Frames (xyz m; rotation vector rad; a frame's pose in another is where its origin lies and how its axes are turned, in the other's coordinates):
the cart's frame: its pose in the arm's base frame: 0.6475 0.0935 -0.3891 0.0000 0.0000 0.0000
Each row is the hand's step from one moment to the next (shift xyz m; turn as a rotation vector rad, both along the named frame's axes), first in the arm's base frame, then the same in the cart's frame.
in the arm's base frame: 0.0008 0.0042 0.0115 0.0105 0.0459 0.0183
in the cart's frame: 0.0008 0.0042 0.0115 0.0105 0.0459 0.0183
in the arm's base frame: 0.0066 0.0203 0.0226 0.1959 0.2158 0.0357
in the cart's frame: 0.0066 0.0203 0.0226 0.1959 0.2158 0.0357
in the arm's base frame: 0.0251 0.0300 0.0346 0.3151 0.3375 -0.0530
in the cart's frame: 0.0251 0.0300 0.0346 0.3151 0.3375 -0.0530
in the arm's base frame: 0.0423 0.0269 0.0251 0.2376 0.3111 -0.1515
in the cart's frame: 0.0423 0.0269 0.0251 0.2376 0.3111 -0.1515
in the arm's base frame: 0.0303 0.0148 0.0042 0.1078 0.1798 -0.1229
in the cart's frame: 0.0303 0.0148 0.0042 0.1078 0.1798 -0.1229
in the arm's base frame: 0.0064 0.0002 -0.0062 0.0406 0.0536 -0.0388
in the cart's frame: 0.0064 0.0002 -0.0062 0.0406 0.0536 -0.0388
